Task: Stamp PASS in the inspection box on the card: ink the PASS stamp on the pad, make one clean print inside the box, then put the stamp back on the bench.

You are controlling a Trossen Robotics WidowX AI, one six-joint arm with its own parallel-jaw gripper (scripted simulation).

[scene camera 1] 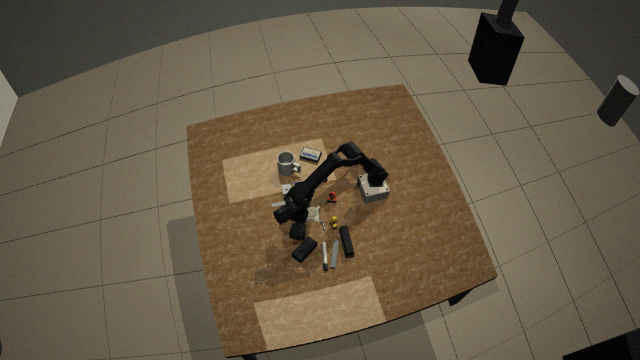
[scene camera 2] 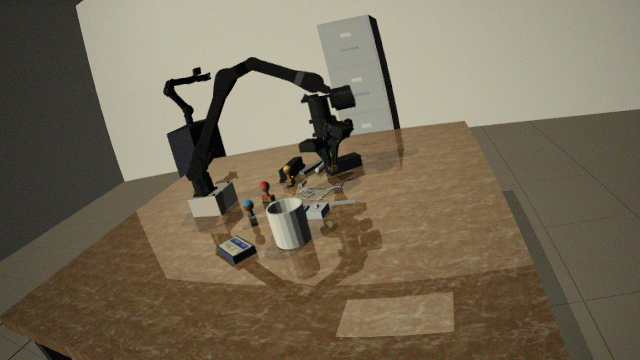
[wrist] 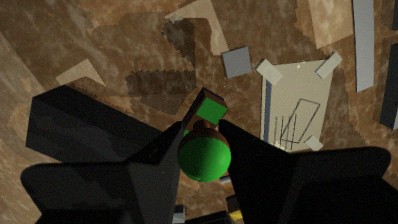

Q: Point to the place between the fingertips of my gripper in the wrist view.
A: At 200,126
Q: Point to a card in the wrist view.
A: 294,96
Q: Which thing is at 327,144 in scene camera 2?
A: My gripper.
